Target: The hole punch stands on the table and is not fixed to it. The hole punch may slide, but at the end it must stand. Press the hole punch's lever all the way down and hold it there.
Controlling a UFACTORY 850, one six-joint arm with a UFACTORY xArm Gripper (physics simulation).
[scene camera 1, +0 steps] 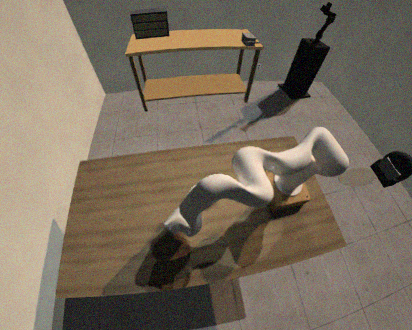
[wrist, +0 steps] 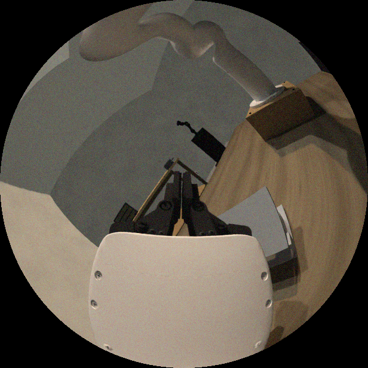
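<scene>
The hole punch shows in the wrist view, right of the fingers, with a broad, flat light-grey lever (wrist: 257, 222) over a dark body (wrist: 283, 270). Its body stands on the wooden table (wrist: 320, 210) (scene camera 1: 110, 200). My gripper (wrist: 181, 182) is shut and empty, its black fingers together beside the lever's left part in that view. Whether the fingers touch the lever, and how far down it is, I cannot tell. In the scene view the gripper is a dark shape below the white wrist, its fingertips not clear. I cannot make out the hole punch there.
The arm's base stands on a wooden block (scene camera 1: 290, 204) (wrist: 282, 120) on the table. A dark mat (scene camera 1: 140, 310) lies beyond the table's front edge. Far behind are a workbench (scene camera 1: 200, 41) with a drawer box (scene camera 1: 150, 25) and a black pedestal (scene camera 1: 305, 62).
</scene>
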